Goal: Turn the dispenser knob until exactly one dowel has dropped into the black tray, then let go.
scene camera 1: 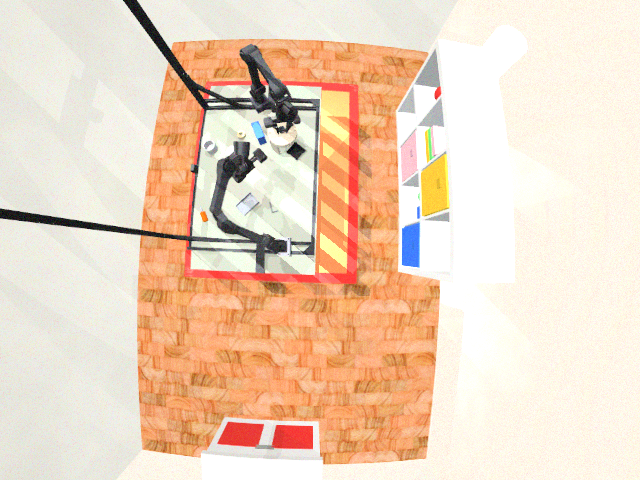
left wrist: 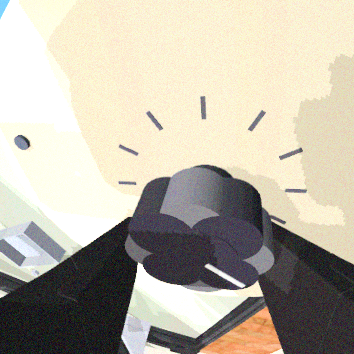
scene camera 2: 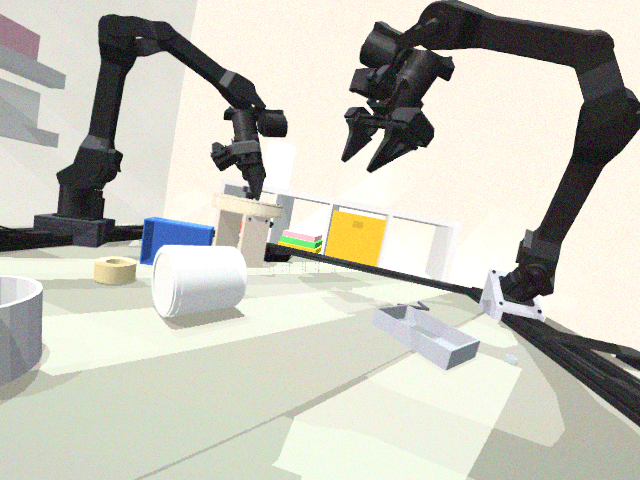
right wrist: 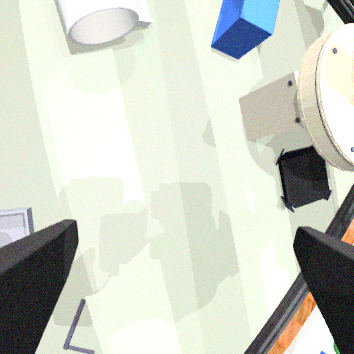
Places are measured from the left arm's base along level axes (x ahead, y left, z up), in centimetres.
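Where they show: left gripper, fingertip midpoint: (scene camera 1: 282, 133) (scene camera 2: 256, 198); right gripper, fingertip midpoint: (scene camera 1: 253, 165) (scene camera 2: 354, 166) (right wrist: 188, 234); left arm's base at its link origin: (scene camera 1: 259, 99) (scene camera 2: 79, 217); right arm's base at its link origin: (scene camera 1: 283, 246) (left wrist: 124, 350) (scene camera 2: 515, 291).
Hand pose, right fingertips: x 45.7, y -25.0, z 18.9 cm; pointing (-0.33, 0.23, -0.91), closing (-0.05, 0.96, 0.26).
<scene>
Things, the pixels of their top centre, and the offset from my right fingertips. "pt": a spot on its surface instead.
- dispenser at its top centre: (left wrist: 206, 188) (scene camera 2: 249, 198) (scene camera 1: 282, 131) dy +23.4, dx -12.8, dz -9.0 cm
- black tray at its top centre: (right wrist: 306, 175) (scene camera 2: 272, 250) (scene camera 1: 296, 150) dy +26.1, dx -4.3, dz -21.2 cm
- blue box at its top centre: (scene camera 2: 181, 223) (scene camera 1: 257, 129) dy +13.1, dx -25.8, dz -15.6 cm
- white mug at a spot on its surface: (scene camera 2: 201, 279) pt dy -10.1, dx -21.5, dz -18.3 cm
- tan ring at its top centre: (scene camera 2: 116, 261) dy +3.7, dx -33.0, dz -21.1 cm
- grey open tray at its top centre: (scene camera 2: 425, 323) (left wrist: 20, 251) (scene camera 1: 246, 203) dy -15.4, dx +7.5, dz -21.1 cm
- L-shaped key at its top centre: (right wrist: 86, 328) (scene camera 2: 409, 302) dy -3.1, dx +17.2, dz -23.1 cm
The dispenser (scene camera 1: 282, 140) (scene camera 2: 255, 240) (right wrist: 311, 95) is a round cream-coloured disc on upright supports. Its dark lobed knob (left wrist: 200, 230) stands on top, with a white pointer line aimed at the lower right in the left wrist view and tick marks around it. My left gripper (left wrist: 193, 226) (scene camera 2: 253, 196) is shut on the knob, one finger on each side. The black tray (scene camera 1: 296, 150) (right wrist: 305, 177) lies beside the dispenser's foot; no dowel can be made out in it. My right gripper (scene camera 2: 355, 166) (right wrist: 188, 234) is open and empty, high above the table.
A blue box (scene camera 1: 258, 132) (scene camera 2: 178, 240) (right wrist: 245, 30) stands beside the dispenser. A white mug (scene camera 2: 201, 279) (right wrist: 105, 22) lies on its side, near a tan ring (scene camera 2: 114, 273). A grey open tray (scene camera 1: 247, 204) (scene camera 2: 429, 335) and an L-shaped key (right wrist: 75, 322) lie farther off.
</scene>
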